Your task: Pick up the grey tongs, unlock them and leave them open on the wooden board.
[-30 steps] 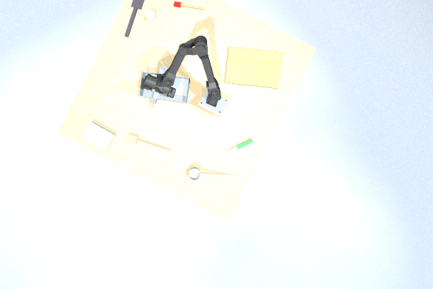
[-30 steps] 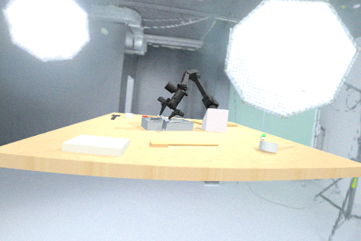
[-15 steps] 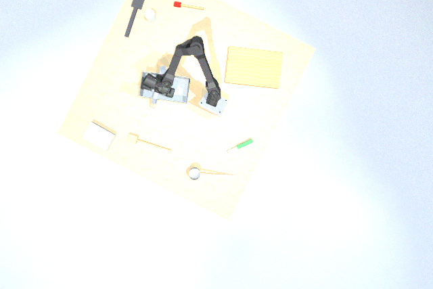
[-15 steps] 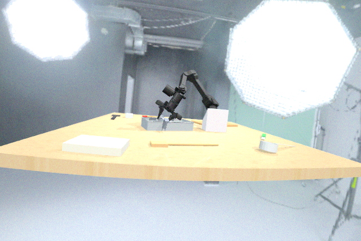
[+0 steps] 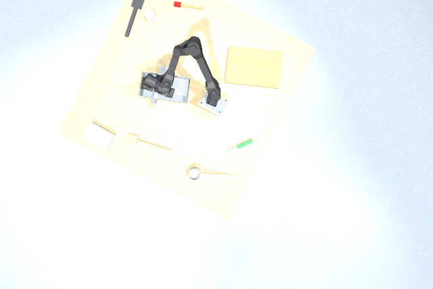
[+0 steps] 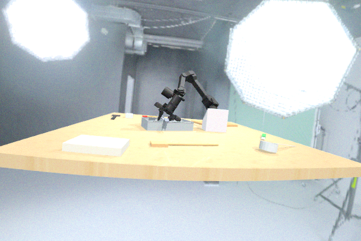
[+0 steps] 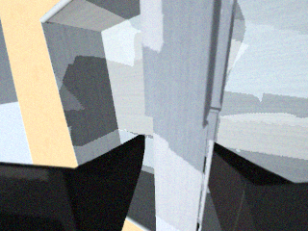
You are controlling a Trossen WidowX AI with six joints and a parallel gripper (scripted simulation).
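Right now the roasting tin is 50 mm behind my gripper tip, 30 mm to the right of it and 10 mm below it. From my gripper tip the other things lie so: wooden board 540 mm behind, 380 mm to the right, 30 mm below; then white block 430 mm to the left, 240 mm ahead, 20 mm below; then black spatula 430 mm to the right, 350 mm ahead, 30 mm below.
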